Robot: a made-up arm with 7 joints.
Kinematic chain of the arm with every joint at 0, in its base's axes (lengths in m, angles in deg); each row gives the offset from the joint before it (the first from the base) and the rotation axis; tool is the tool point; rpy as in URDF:
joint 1: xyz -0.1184 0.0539 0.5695 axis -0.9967 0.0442 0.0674
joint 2: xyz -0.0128 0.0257 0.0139 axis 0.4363 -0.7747 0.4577
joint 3: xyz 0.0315 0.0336 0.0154 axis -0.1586 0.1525 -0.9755
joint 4: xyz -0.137 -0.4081 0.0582 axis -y
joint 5: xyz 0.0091 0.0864 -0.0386 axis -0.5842 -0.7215 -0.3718
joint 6: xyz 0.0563 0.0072 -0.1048 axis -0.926 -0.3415 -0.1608
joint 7: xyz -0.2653 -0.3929 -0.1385 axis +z
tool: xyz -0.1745 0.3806 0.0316 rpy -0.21 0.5 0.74
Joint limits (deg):
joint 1: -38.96..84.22
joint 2: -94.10..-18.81
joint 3: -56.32..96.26
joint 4: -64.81..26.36
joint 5: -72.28..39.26
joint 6: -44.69..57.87
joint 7: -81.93..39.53
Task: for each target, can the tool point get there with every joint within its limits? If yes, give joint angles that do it. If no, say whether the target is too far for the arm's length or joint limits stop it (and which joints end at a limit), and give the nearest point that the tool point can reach.
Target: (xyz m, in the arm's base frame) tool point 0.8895 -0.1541 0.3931
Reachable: no: joint limits stop it (at a limit: joint 2, joint 3, joint 4, joint 5, joint 7) | nearest point 0.3674 -0.1513 0.4149 | short by 0.523 m
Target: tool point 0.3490 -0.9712 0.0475
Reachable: no: joint limits stop it (at a limit: joint 1, joint 2, joint 3, joint 5, joint 6, joint 7) | nearest point 0.1197 -0.7932 0.2403 | short by 0.348 m
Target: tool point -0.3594 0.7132 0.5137
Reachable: yes | joints 34.56 -29.02 69.78 -54.43 -21.09 45.72 -10.67
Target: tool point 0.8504 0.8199 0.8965
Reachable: no: joint limits stop it (at a limit: joint 2, joint 3, joint 6, joint 7) | nearest point 0.5924 0.6719 0.8366 | short by 0.303 m
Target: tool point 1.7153 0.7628 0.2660
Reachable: no: too far | nearest point 0.5824 0.6883 0.3709 | short by 1.140 m
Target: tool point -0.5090 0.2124 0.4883
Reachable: yes | joints 40.96 -29.98 65.04 -21.21 -16.09 -19.77 -65.46
